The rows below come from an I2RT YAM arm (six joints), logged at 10 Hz.
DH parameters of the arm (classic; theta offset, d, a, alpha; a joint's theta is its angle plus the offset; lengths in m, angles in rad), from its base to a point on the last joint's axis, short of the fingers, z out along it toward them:
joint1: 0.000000 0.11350 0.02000 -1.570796
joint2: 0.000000 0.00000 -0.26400 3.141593
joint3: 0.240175 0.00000 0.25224 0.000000
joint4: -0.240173 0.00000 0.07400 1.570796
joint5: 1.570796 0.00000 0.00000 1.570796
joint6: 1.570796 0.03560 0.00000 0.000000
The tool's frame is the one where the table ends.
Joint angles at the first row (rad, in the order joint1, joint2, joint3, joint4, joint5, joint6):
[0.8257 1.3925 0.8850 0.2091 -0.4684 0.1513]
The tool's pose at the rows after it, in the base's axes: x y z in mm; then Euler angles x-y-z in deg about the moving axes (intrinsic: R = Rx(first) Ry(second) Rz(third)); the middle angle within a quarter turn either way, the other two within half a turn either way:
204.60 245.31 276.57 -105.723 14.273 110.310
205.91 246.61 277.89 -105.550 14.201 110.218
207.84 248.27 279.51 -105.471 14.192 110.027
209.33 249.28 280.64 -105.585 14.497 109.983
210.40 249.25 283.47 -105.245 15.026 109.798
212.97 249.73 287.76 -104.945 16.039 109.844
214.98 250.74 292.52 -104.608 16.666 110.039
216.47 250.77 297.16 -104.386 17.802 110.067
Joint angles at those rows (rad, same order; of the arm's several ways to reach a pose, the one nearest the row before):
[0.8253 1.3974 0.8932 0.2055 -0.4686 0.1470]
[0.8248 1.4035 0.9023 0.2052 -0.4709 0.1473]
[0.8238 1.4119 0.9154 0.2019 -0.4723 0.1446]
[0.8230 1.4174 0.9251 0.1967 -0.4675 0.1427]
[0.8211 1.4167 0.9328 0.1964 -0.4614 0.1441]
[0.8176 1.4197 0.9493 0.1917 -0.4484 0.1493]
[0.8161 1.4231 0.9682 0.1845 -0.4403 0.1576]
[0.8146 1.4220 0.9831 0.1765 -0.4230 0.1622]

